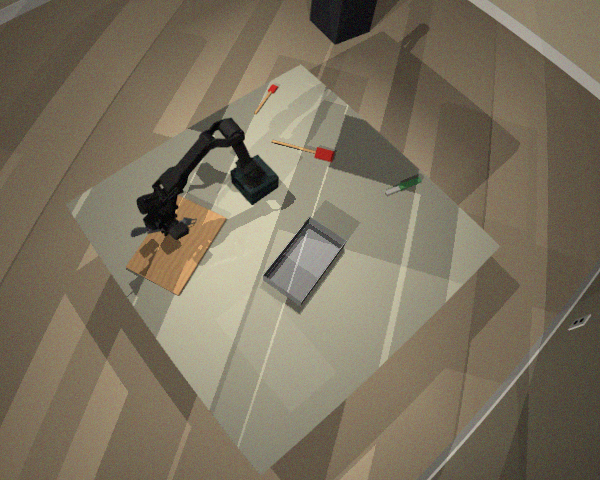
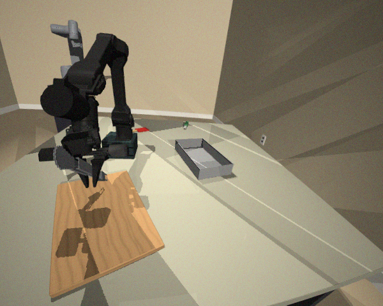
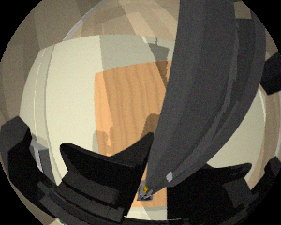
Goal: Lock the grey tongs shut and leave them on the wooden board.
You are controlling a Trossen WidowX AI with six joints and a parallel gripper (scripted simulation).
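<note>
Right now the wooden board is 10 mm behind my gripper tip, 30 mm to the left of it and 120 mm below it. The rest, counted from my gripper tip: grey roasting tin (330 mm ahead, 410 mm to the left, 100 mm below); then red spatula (100 mm behind, 720 mm to the left, 120 mm below).
</note>
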